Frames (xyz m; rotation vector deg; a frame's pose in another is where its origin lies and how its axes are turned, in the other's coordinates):
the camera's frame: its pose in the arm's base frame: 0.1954 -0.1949 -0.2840 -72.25 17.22 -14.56
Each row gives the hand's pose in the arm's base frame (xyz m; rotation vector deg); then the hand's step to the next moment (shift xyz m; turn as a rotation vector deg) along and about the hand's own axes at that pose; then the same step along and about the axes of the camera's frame.
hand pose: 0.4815 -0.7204 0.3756 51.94 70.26 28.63
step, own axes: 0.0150 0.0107 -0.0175 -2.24 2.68 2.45
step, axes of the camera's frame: -0.0179 0.0075 0.0164 1.91 -3.71 0.88
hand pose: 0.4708 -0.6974 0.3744 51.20 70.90 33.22
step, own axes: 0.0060 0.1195 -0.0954 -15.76 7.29 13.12
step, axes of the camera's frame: -0.1153 -0.0601 0.0807 11.50 -18.23 -3.04
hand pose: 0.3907 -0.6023 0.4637 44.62 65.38 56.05
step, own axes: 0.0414 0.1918 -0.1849 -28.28 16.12 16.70
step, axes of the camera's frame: -0.2525 -0.0764 0.0557 13.28 -33.44 -6.63
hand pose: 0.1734 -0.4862 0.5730 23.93 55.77 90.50
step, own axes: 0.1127 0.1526 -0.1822 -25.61 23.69 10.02
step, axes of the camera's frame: -0.2555 0.0229 -0.0583 3.40 -34.80 -9.75
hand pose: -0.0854 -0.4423 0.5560 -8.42 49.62 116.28
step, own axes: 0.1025 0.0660 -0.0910 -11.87 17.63 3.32
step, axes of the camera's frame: -0.1133 0.0670 -0.0763 -2.61 -19.53 -8.63
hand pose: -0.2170 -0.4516 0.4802 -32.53 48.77 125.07
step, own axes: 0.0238 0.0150 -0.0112 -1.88 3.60 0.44
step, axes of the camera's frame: -0.0204 0.0135 -0.0179 -0.82 -3.50 -1.94
